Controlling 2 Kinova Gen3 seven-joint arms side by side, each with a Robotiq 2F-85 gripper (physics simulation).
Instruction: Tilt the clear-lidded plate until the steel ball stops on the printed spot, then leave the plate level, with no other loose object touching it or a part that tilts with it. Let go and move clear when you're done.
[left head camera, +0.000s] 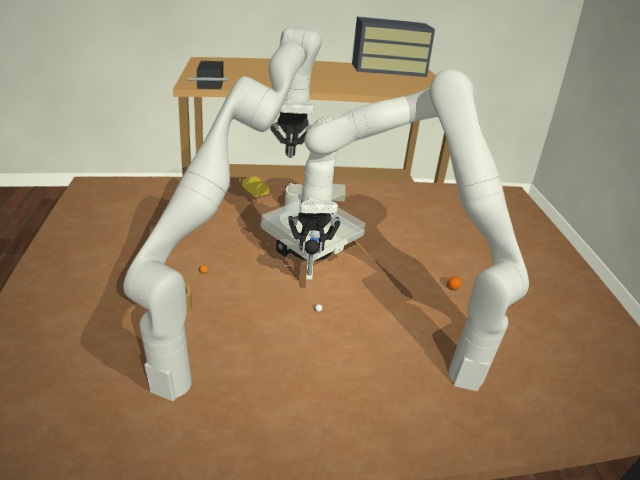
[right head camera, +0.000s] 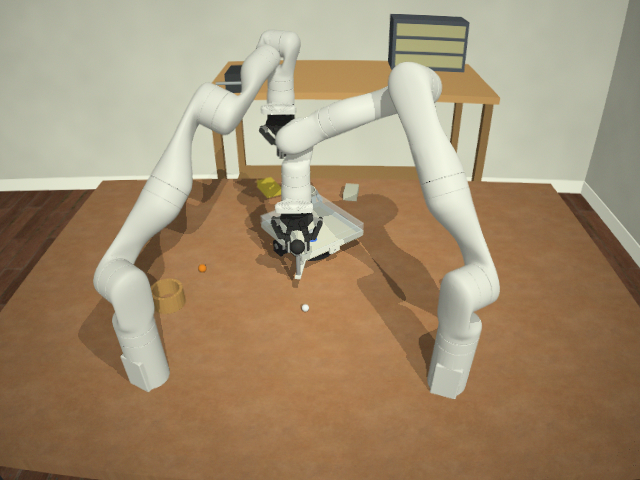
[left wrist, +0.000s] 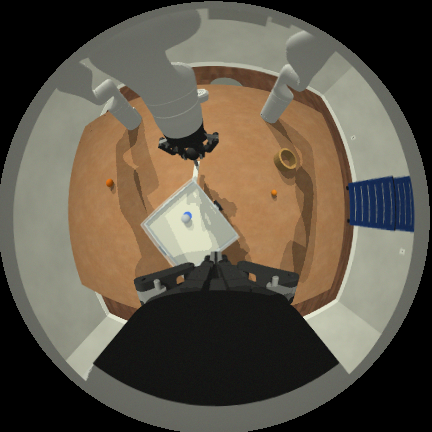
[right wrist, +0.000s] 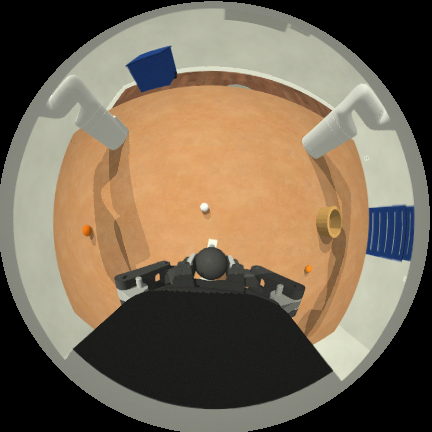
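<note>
The clear-lidded plate (left head camera: 356, 232) (right head camera: 354, 235) (left wrist: 220, 226) stands mid-table, a corner toward the front; a slight tilt cannot be judged. In the left wrist view the steel ball (left wrist: 186, 218) partly overlaps the blue printed spot (left wrist: 188, 215), just off its centre. My right gripper (left head camera: 312, 248) (right head camera: 297, 248) (right wrist: 210, 261) is shut on the black ball knob (left wrist: 193, 154) of the handle at the plate's front corner. My left gripper (left head camera: 290, 152) (right head camera: 280, 154) (left wrist: 215, 257) is shut and empty, high above and behind the plate.
A white ball (left head camera: 317, 307) (right head camera: 305, 307) (right wrist: 204, 207) lies in front. Orange balls (left head camera: 203, 269) (left head camera: 454, 283) lie at both sides. A wooden ring (right head camera: 168, 304) stands left. A yellow block (left head camera: 255, 187), a white cylinder (left head camera: 292, 196) and a pale block (right head camera: 350, 192) are behind.
</note>
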